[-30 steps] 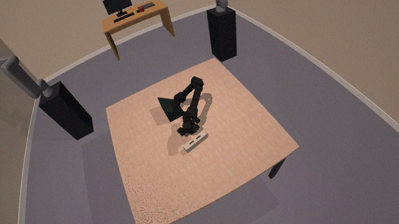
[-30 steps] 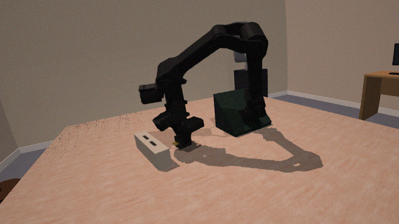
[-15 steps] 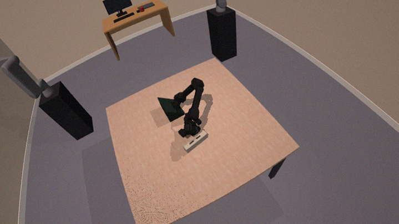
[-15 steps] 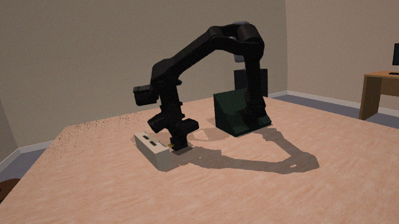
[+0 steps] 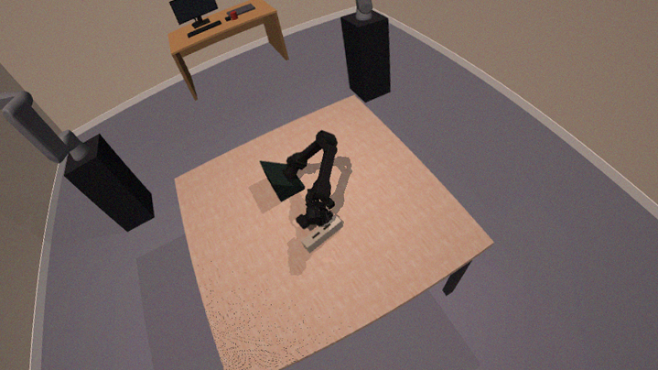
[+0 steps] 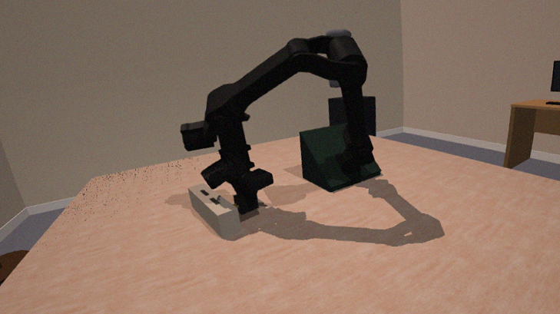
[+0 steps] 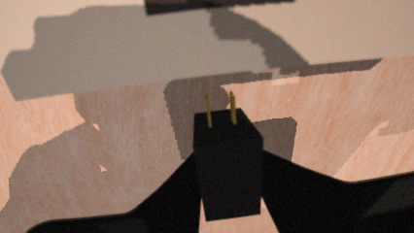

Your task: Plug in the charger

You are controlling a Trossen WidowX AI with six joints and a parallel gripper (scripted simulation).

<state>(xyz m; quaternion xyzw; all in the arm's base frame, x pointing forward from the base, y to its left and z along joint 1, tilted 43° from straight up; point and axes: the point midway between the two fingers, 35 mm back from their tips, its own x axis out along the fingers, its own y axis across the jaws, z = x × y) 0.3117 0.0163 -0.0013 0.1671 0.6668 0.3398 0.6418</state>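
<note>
Now: gripper tip 2 cm short of the black two-prong charger and 1 cm below it.
</note>
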